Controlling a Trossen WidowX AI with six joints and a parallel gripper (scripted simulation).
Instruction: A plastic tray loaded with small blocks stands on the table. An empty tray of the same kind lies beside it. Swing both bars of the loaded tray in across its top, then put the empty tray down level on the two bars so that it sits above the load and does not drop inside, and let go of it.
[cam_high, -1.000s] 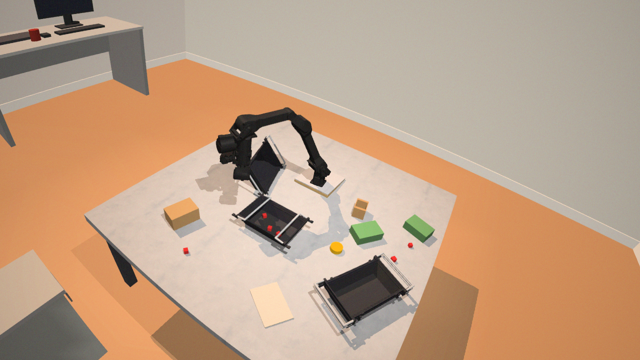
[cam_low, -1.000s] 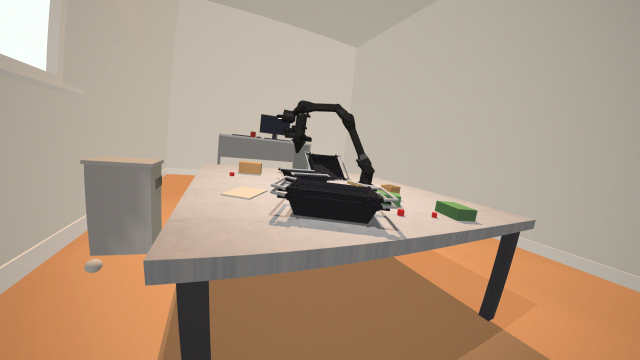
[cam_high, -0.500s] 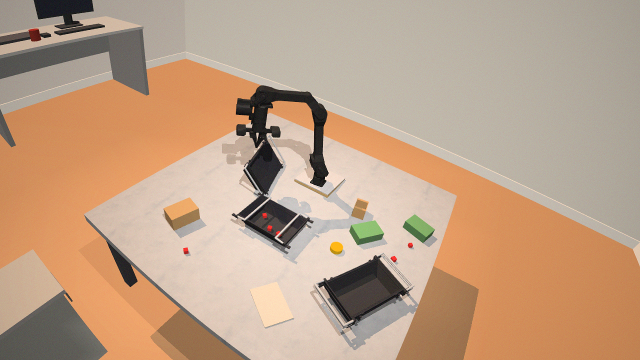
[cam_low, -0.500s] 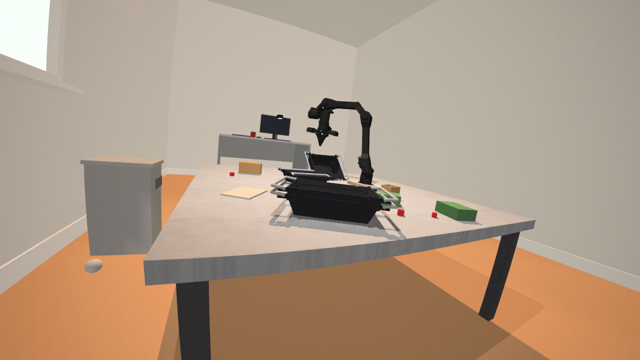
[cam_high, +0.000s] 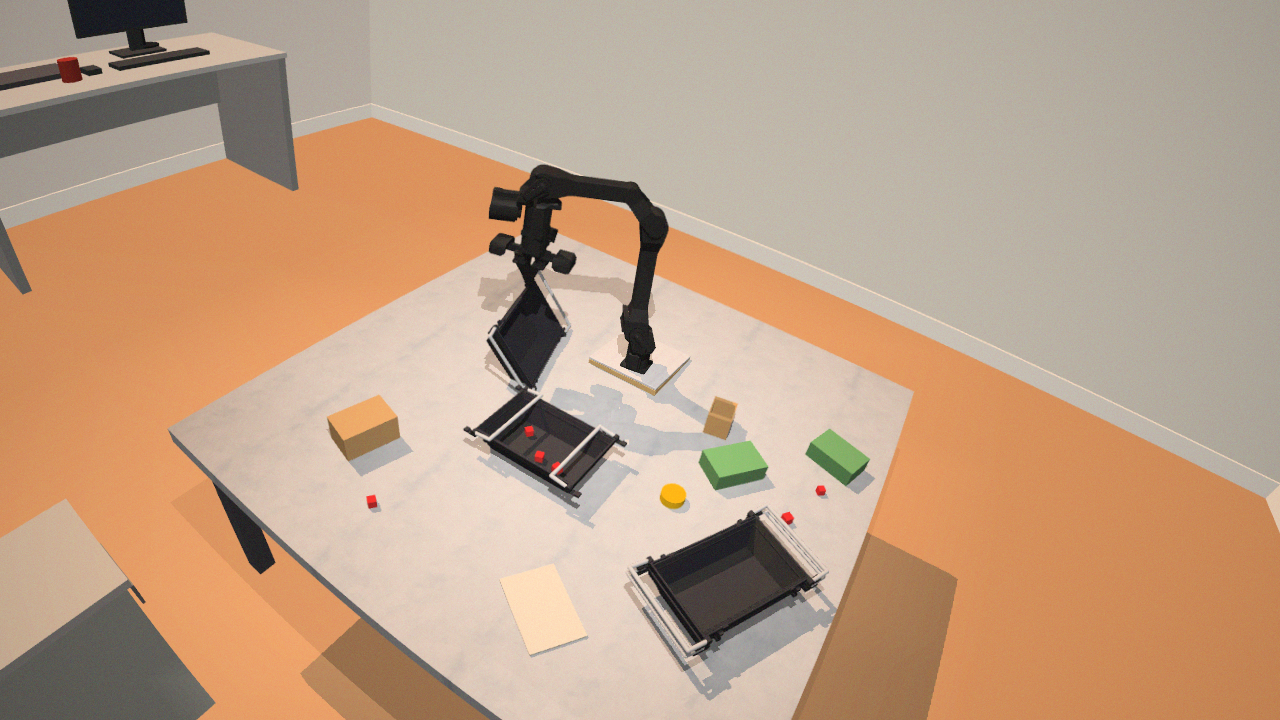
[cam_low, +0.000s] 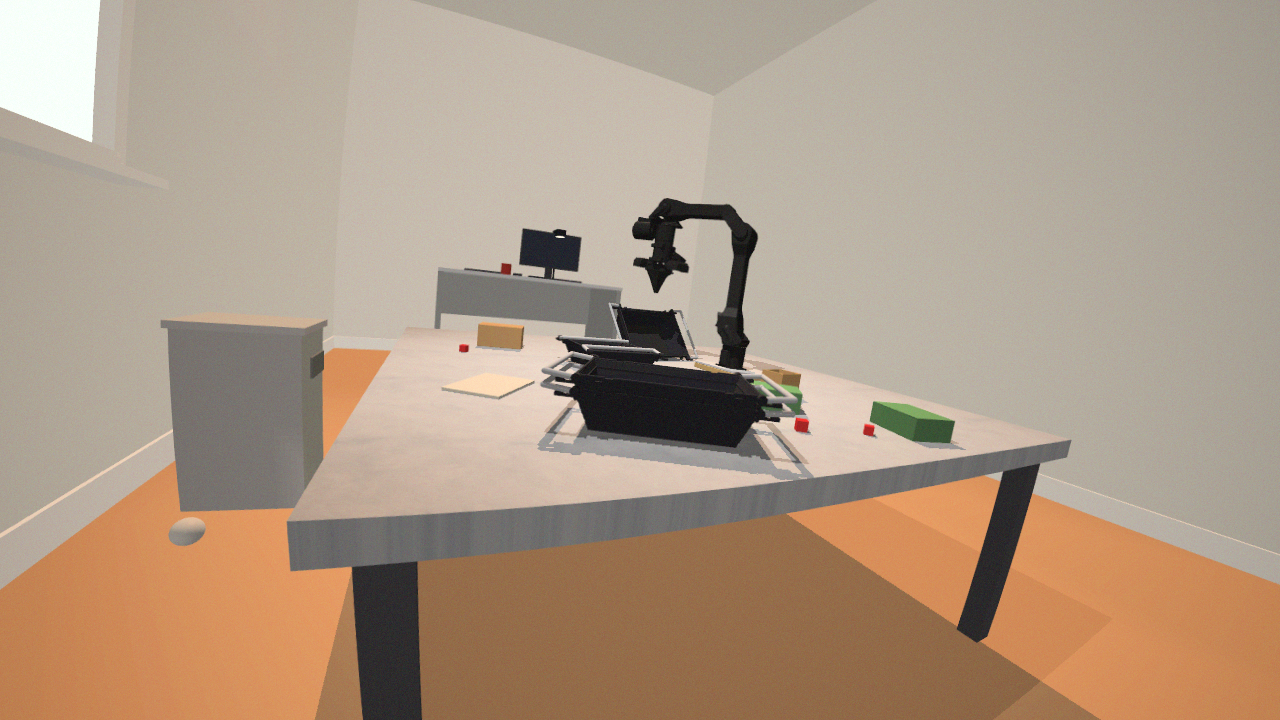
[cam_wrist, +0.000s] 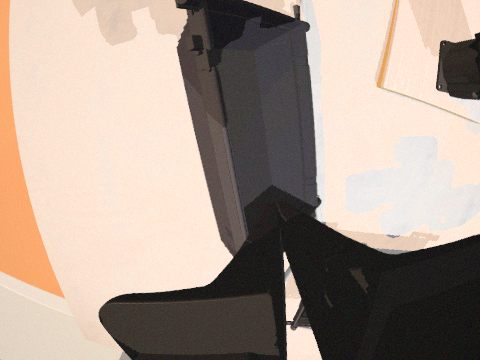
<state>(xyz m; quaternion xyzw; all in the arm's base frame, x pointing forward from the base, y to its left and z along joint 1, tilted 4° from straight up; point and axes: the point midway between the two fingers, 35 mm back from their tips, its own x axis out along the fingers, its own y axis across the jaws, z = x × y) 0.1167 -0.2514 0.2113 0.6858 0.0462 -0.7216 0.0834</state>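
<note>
Right now my gripper tip is 13 cm above the black tray and 2 cm to the right of it. Also, from my gripper tip: red block (28 cm ahead, 20 cm to the left, 19 cm below); brown box (42 cm ahead, 17 cm below, 13 cm to the right); yellow disc (48 cm to the left, 24 cm ahead, 19 cm below).
</note>
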